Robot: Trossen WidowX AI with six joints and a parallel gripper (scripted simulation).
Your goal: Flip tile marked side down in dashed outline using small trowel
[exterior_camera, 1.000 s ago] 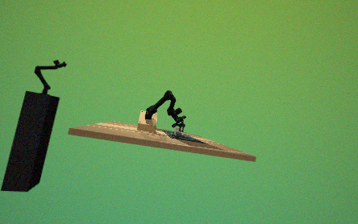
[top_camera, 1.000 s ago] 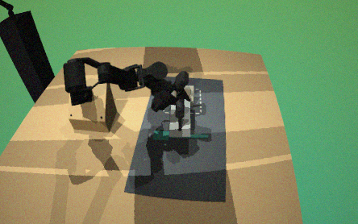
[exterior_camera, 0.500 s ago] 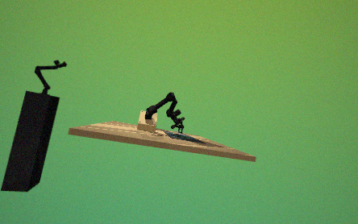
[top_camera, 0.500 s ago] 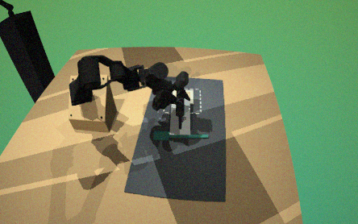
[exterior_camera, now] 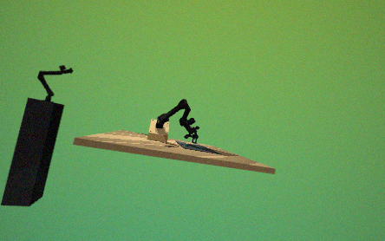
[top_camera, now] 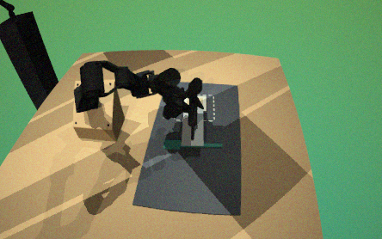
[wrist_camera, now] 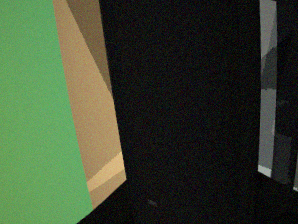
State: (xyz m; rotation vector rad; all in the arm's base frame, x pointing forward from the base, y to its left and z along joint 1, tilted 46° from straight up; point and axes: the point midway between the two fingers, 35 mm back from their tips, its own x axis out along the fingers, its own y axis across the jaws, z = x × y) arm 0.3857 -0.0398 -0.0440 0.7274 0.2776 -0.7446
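My gripper tip is 5 cm past the teal trowel, 9 cm to the left of it and 8 cm above it. The rest, counted from my gripper tip: cream tile (2 cm behind, 13 cm to the left, 8 cm below); dark grey mat (2 cm behind, 4 cm to the right, 10 cm below).
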